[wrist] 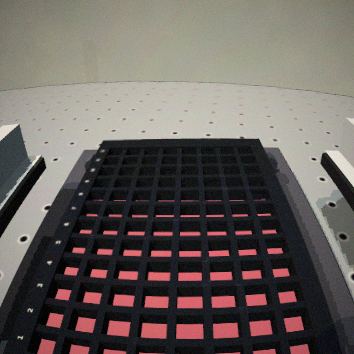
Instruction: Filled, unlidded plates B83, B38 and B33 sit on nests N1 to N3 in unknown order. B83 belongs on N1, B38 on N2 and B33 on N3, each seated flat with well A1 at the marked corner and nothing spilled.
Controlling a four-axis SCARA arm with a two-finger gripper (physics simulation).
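Frame: origin at the arm's base, x left, y back, z up, level; centimetres.
Seen in the pictures: gripper, fingertip midpoint: (181, 138).
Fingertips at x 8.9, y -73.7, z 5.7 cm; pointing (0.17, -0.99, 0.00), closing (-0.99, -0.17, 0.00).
A point is followed by its place in that frame.
A black, unlidded well plate (190, 242) @[x 8.0, y -70.4, z 3.7 cm] with pink liquid in its wells fills the lower middle of the wrist view. Small white numbers run along its left side, with 1 at the near end. The farthest wells show dark, and their liquid cannot be seen from this angle. The plate sits on a dark grey nest (287, 172) @[x 3.9, y -77.2, z 2.5 cm], whose rim shows at the far corners and along the right. My gripper (181, 138) @[x 8.9, y -73.7, z 5.7 cm] is open and empty, one finger out to each side of the plate with a gap. The near end of the plate, its name and the nest's number do not show.
A light grey table with rows of small holes (174, 115) @[x 12.0, y -87.4, z 1.3 cm] stretches behind and beside the nest. A plain wall (175, 40) stands beyond it. A darker shadow patch (342, 220) @[x 0.9, y -74.9, z 1.3 cm] lies on the table at the right, near the right finger.
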